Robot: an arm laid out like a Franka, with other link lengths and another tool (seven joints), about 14 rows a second.
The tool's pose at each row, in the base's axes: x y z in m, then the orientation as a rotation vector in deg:
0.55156, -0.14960, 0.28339, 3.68, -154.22, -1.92
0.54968, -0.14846, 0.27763, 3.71, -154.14, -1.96
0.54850, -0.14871, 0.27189, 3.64, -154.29, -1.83
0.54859, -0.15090, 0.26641, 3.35, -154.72, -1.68
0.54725, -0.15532, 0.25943, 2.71, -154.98, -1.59
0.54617, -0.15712, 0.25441, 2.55, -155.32, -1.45
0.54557, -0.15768, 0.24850, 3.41, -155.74, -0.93
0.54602, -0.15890, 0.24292, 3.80, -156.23, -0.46
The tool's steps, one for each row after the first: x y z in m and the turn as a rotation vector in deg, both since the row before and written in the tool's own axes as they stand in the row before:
-0.00086, 0.00102, 0.00602, -0.03, 0.08, -0.03
-0.00142, -0.00040, 0.00568, 0.08, -0.15, 0.07
-0.00234, -0.00237, 0.00487, 0.07, -0.42, 0.23
-0.00156, -0.00457, 0.00683, -0.03, -0.25, 0.47
-0.00107, -0.00190, 0.00498, 0.08, -0.34, 0.14
-0.00190, -0.00069, 0.00561, 0.51, -0.42, -0.52
-0.00264, -0.00135, 0.00490, 0.40, -0.49, -0.20

